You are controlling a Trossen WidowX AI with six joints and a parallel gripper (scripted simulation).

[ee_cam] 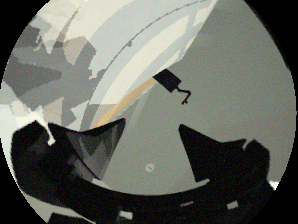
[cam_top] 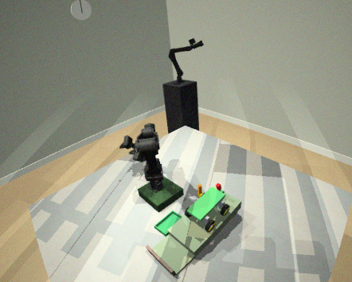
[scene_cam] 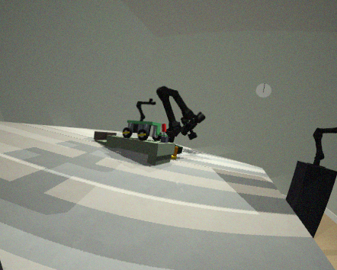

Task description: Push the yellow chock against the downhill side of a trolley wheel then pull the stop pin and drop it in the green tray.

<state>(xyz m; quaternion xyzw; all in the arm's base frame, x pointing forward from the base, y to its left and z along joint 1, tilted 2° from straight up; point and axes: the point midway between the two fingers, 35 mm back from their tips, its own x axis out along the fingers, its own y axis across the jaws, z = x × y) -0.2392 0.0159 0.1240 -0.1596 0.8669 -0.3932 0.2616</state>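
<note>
Now: the yellow chock 46 cm ahead of my gripper tip, 14 cm below it and 12 cm to the left of it. The rest, counted from my gripper tip: red-headed stop pin: 57 cm ahead, 11 cm to the left, 3 cm below; then green tray: 46 cm ahead, 17 cm below, 10 cm to the right; then green-topped trolley: 59 cm ahead, 4 cm below, 1 cm to the left.
</note>
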